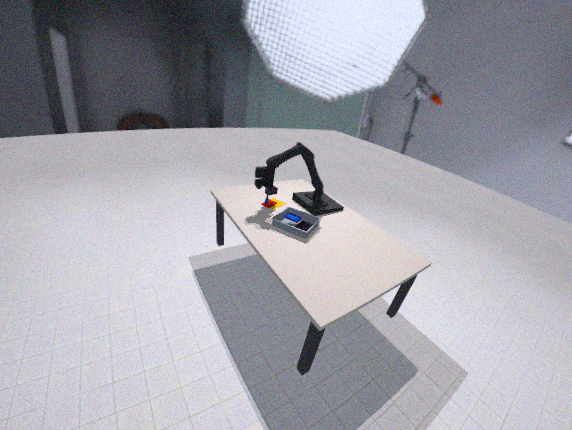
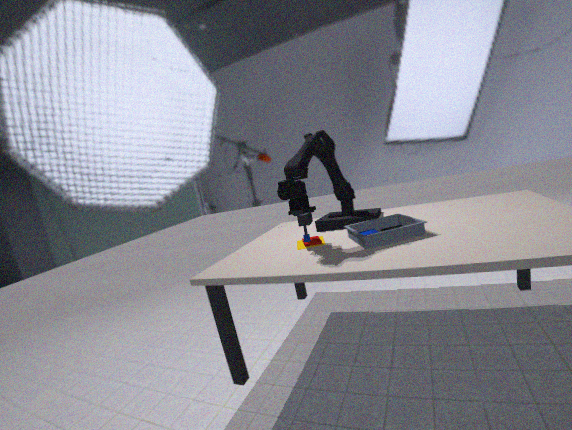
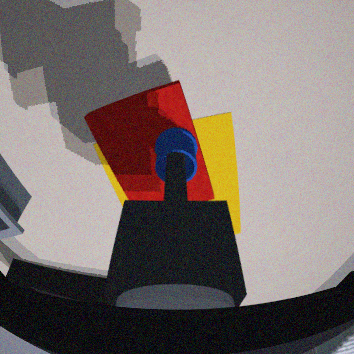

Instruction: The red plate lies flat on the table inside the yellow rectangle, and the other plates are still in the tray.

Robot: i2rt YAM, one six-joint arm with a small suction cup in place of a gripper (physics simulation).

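Frame: origin at the arm's base, x right, y ahead, z up, level; metres.
Where they show: hand, tool point: [image 1: 266, 203] [image 2: 307, 243] [image 3: 175, 139]; arm's base, link origin: [image 1: 316, 199] [image 2: 348, 214].
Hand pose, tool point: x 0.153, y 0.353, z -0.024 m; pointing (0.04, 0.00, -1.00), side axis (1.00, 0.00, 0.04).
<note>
Things, the pixels of their top centre, and the offset from my tool point. "*": a spot on its surface instead.
- red plate, top centre: [image 3: 153, 162] [image 2: 311, 239] [image 1: 269, 202] dy -0.012, dx -0.016, dz +0.012 m
- yellow rectangle, surface spot: [image 3: 218, 147] [image 2: 300, 247] * dy -0.016, dx +0.037, dz -0.016 m
- grey tray, top centre: [image 2: 382, 223] [image 1: 297, 218] dy -0.011, dx -0.304, dz +0.033 m
- blue plate, top centre: [image 2: 364, 232] [image 1: 293, 216] dy -0.053, dx -0.229, dz -0.003 m
The red plate [image 1: 268, 204] [image 2: 315, 241] [image 3: 140, 140] is stuck to my blue suction cup [image 1: 266, 200] [image 2: 306, 238] [image 3: 175, 154], which sits on its near right part. The plate is flat and very low over the table. It covers much of the yellow rectangle [image 1: 278, 202] [image 2: 301, 245] [image 3: 218, 147] but is turned against it, and its far left corner reaches out past the yellow edge. The grey tray [image 1: 293, 232] [image 2: 391, 236] [image 3: 10, 200] stands close by and holds a blue plate [image 1: 293, 217] [image 2: 368, 232] and other plates.
The arm's black base [image 1: 317, 205] [image 2: 344, 219] is bolted to the table behind the tray. The table edge runs a short way beyond the yellow rectangle. The arm's shadow falls across the table beside the plate.
</note>
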